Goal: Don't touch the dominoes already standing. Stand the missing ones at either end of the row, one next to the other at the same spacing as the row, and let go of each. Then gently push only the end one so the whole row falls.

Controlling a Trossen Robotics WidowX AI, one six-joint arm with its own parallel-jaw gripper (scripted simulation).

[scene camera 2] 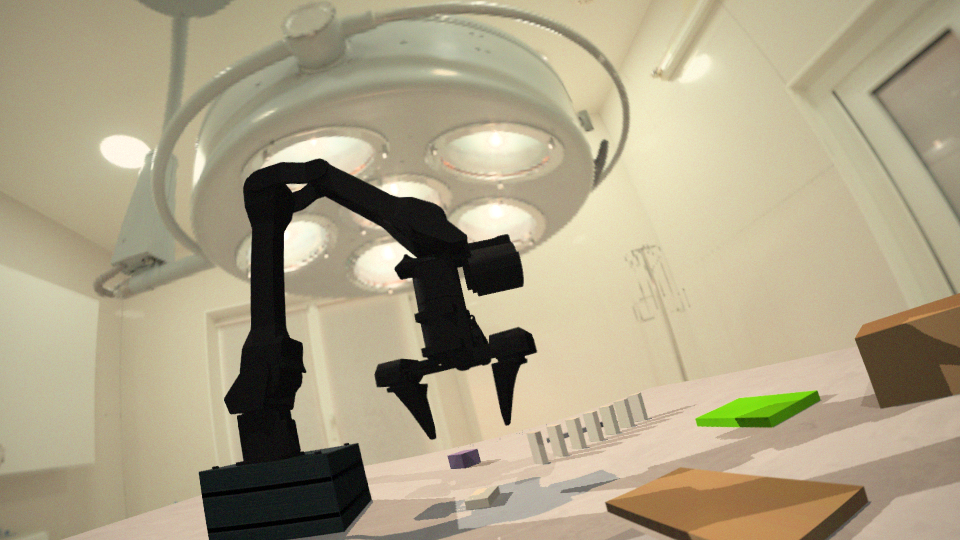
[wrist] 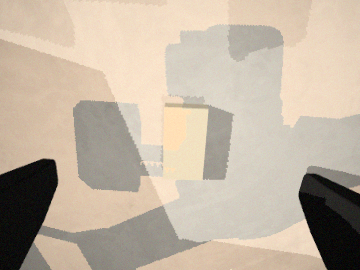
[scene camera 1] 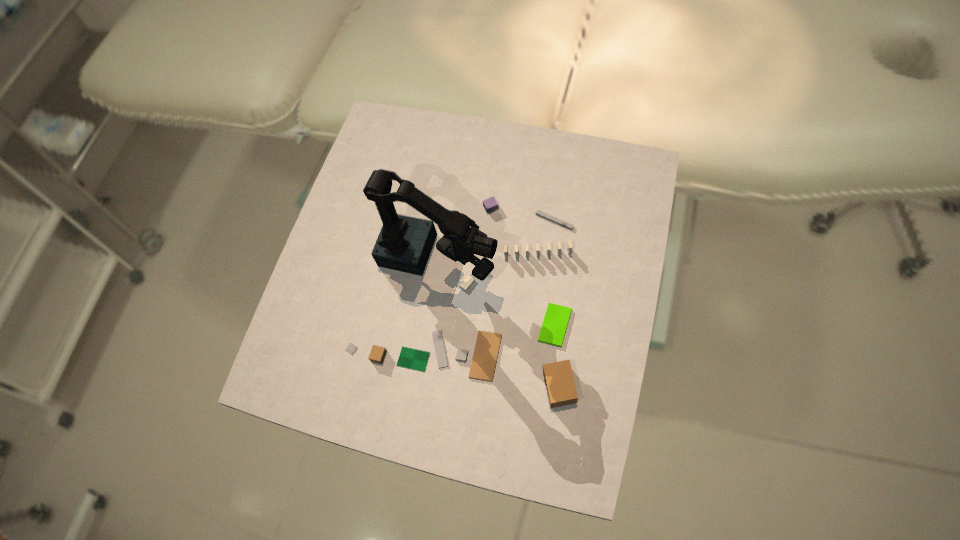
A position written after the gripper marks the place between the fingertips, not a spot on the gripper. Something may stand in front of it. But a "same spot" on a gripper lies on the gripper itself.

Labels:
gripper: scene camera 2; wrist 181, 179; scene camera 1
bright green slab: scene camera 2; scene camera 1; not seen in the wrist view (out of frame)
same spot on gripper: (scene camera 2: 413, 395) = (scene camera 1: 449, 255)
same spot on bright green slab: (scene camera 2: 764, 411) = (scene camera 1: 545, 334)

